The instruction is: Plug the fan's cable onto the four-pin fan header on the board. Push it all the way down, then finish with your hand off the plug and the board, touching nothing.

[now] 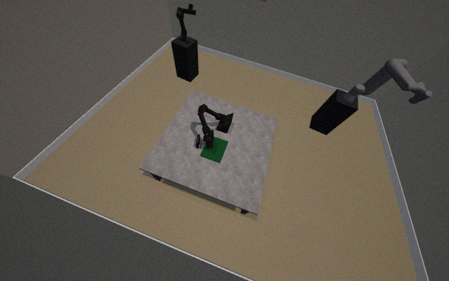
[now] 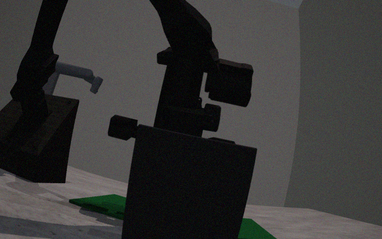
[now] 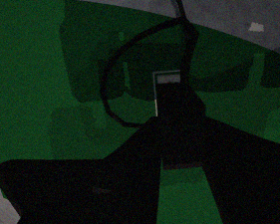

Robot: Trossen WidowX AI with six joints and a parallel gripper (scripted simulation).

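Now: gripper tip 1 cm below the dark fan plug. The rest, counted from my gripper tip: green board: 7 cm to the left, 5 cm below, 2 cm ahead; fan header: 4 cm below; fan: 12 cm to the right, 5 cm ahead, 2 cm above.
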